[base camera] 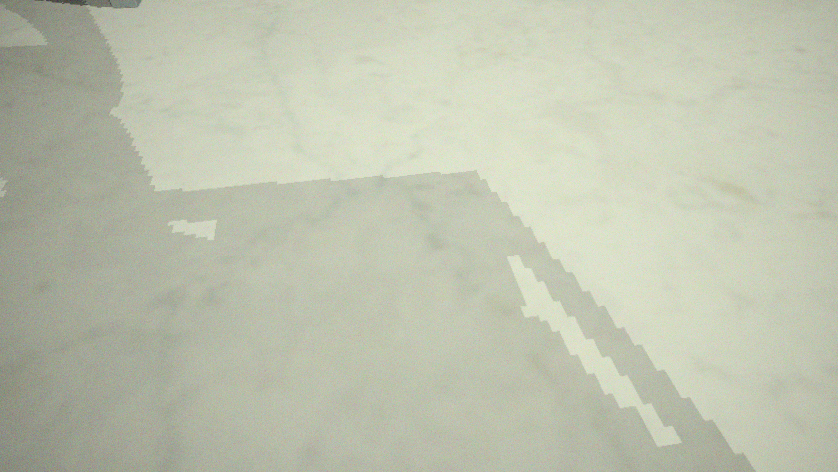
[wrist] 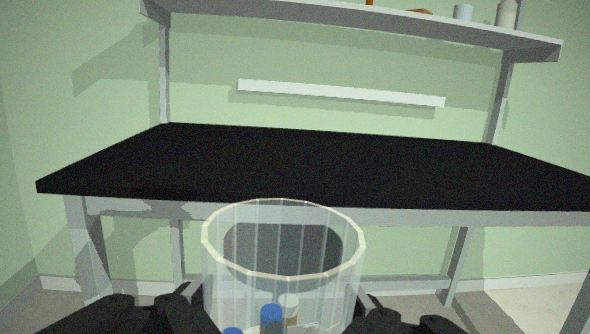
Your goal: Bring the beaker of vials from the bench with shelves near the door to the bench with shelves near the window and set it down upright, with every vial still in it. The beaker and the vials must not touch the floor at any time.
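Note:
My gripper is shut on a clear beaker at the bottom of the wrist view, one finger at each side. The beaker is upright, its open rim facing up. Inside it show two blue-capped vials and a white-capped vial; the beaker's lower part is cut off. A bench with a black top and grey legs stands ahead, beyond the beaker. The beaker's rim overlaps the bench's front edge in the view. Whether this is the window or the door bench does not show.
A grey shelf above the bench holds a pale cylinder, a whitish bottle and a brown item. A white bar is on the green wall. The base camera shows pale floor with shadows and a grey object at top left.

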